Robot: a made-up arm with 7 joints.
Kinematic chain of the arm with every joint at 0, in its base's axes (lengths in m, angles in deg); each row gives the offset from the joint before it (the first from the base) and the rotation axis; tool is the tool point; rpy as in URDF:
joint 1: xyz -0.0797 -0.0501 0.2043 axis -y
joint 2: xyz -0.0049 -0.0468 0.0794 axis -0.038 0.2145 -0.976
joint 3: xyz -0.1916 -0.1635 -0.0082 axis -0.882 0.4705 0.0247
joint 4: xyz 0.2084 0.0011 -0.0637 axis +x
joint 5: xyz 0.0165 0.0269 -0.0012 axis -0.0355 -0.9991 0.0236
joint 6: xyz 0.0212 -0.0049 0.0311 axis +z
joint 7: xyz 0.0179 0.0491 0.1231 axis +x
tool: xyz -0.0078 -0.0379 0.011 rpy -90 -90 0
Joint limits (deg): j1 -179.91..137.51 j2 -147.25..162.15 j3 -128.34..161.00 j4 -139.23..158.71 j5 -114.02..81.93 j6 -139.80..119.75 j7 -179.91..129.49
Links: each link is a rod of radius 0.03 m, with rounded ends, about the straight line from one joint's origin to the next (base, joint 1, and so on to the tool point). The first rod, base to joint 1, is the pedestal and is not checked.
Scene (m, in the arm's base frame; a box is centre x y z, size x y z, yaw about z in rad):
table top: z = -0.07
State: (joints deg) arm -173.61 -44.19 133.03 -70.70 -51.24 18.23 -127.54
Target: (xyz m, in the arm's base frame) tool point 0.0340 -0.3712 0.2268
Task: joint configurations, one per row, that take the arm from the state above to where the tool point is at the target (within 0.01 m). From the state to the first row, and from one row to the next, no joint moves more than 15 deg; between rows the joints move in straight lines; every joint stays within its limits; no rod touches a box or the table.
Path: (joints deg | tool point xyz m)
1: -174.40 -34.67 134.93 -56.10 -49.34 26.65 -129.96 | -0.3026 -0.5652 0.2874
2: -175.19 -25.16 136.83 -41.51 -47.44 35.07 -132.37 | -0.2083 -0.5619 0.3259
3: -175.97 -15.64 138.73 -26.91 -45.54 43.48 -134.79 | -0.1275 -0.5346 0.3485
4: -176.76 -6.12 140.63 -12.31 -43.64 51.90 -137.21 | -0.0661 -0.4938 0.3539
5: -177.55 3.40 142.53 2.29 -41.73 60.32 -139.63 | -0.0248 -0.4504 0.3426
6: -178.34 12.91 144.43 16.88 -39.83 68.74 -142.04 | 0.0004 -0.4134 0.3163
7: -179.12 22.43 146.33 31.48 -37.93 77.16 -144.46 | 0.0173 -0.3872 0.2769
8: -179.91 31.95 148.23 46.08 -36.03 85.58 -146.88 | 0.0340 -0.3712 0.2268

